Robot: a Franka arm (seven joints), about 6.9 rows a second.
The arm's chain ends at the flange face. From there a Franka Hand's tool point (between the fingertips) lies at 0.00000 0.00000 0.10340 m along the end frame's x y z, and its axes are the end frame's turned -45 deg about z.
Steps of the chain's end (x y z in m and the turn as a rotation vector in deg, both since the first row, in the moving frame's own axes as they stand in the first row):
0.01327, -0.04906, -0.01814, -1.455, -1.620, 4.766
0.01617, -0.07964, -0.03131, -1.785, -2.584, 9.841
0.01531, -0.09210, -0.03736, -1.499, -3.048, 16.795
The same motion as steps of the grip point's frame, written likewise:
0.04016, -0.02568, -0.01821, 0.117, -2.174, 4.766
0.06229, -0.04637, -0.03146, 0.565, -3.089, 9.841
0.07052, -0.05709, -0.03754, 1.095, -3.215, 16.795

